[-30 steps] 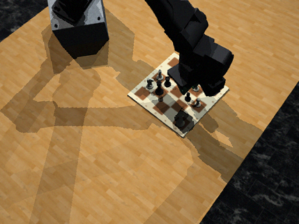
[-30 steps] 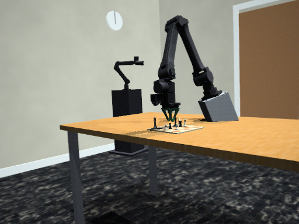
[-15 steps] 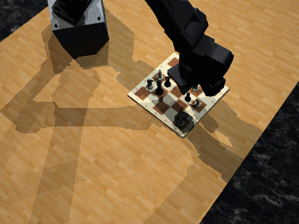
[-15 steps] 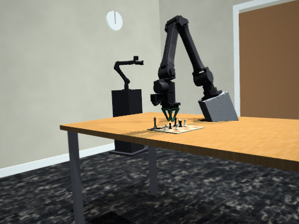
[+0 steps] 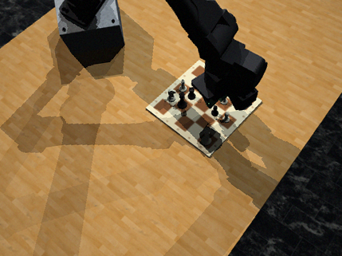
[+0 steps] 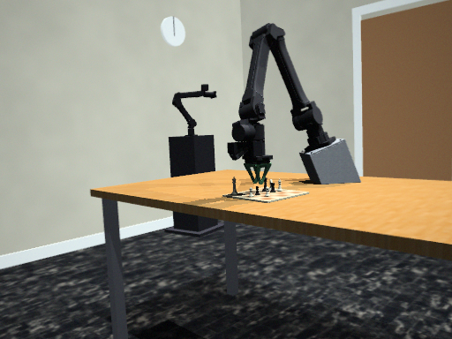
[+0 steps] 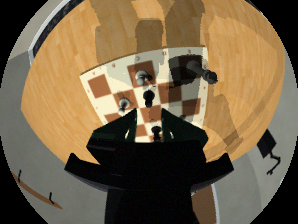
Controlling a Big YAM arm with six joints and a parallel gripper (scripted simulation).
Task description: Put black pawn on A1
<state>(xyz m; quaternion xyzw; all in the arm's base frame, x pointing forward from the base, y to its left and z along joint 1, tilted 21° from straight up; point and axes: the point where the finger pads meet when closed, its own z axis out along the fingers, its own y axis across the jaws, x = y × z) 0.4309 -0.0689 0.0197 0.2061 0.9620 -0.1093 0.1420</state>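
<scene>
The black pawn is 30 mm below my hand. The rest, counted from my hand: chessboard (50 mm below, 30 mm behind, 10 mm to the left); tall black piece (80 mm behind, 20 mm to the right, 20 mm below).
</scene>
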